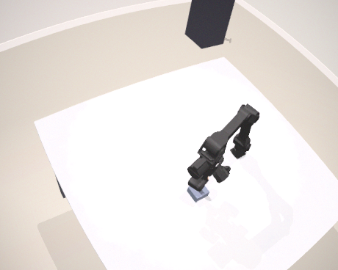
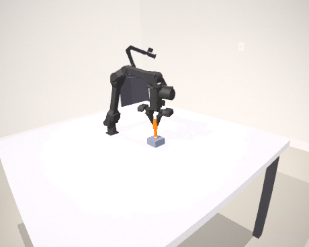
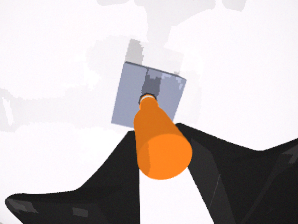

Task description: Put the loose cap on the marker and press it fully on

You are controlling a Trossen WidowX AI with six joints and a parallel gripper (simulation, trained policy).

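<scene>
The orange marker is 40 mm below my gripper tip. The rest, counted from my gripper tip: orange cap: 10 mm above; then grey holder block: 90 mm below.
</scene>
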